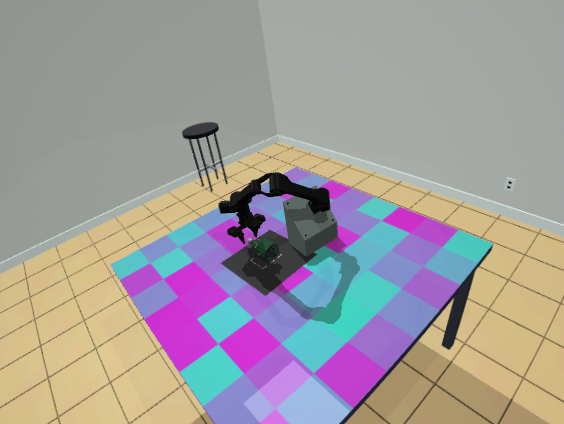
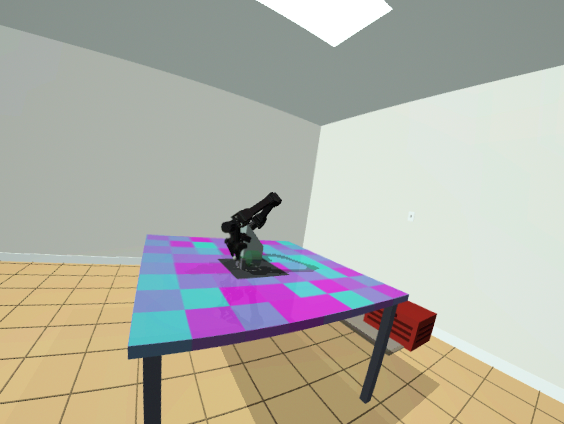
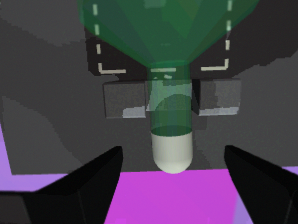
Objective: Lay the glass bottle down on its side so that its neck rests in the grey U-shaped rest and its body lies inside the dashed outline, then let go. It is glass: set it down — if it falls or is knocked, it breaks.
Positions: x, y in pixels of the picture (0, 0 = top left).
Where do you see a dark mat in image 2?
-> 268, 269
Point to a green glass bottle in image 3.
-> At 165, 44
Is the gripper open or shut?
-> Open.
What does the gripper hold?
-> Nothing.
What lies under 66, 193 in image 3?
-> The gripper.
